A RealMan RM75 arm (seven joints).
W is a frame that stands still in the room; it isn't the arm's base.
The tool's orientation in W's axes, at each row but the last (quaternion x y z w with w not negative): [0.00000 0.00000 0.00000 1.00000]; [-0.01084 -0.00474 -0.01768 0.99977]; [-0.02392 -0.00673 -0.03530 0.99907]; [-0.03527 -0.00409 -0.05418 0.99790]
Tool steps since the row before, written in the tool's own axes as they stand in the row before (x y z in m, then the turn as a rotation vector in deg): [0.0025 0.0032 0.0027 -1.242 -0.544 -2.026]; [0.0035 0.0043 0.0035 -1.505 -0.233 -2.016]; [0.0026 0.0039 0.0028 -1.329 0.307 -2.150]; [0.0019 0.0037 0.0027 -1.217 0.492 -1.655]
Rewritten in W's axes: [0.0025 0.0032 0.0027 -1.242 -0.544 -2.026]; [0.0036 0.0042 0.0034 -1.494 -0.224 -2.025]; [0.0028 0.0038 0.0027 -1.279 0.295 -2.182]; [0.0023 0.0037 0.0025 -1.149 0.502 -1.700]
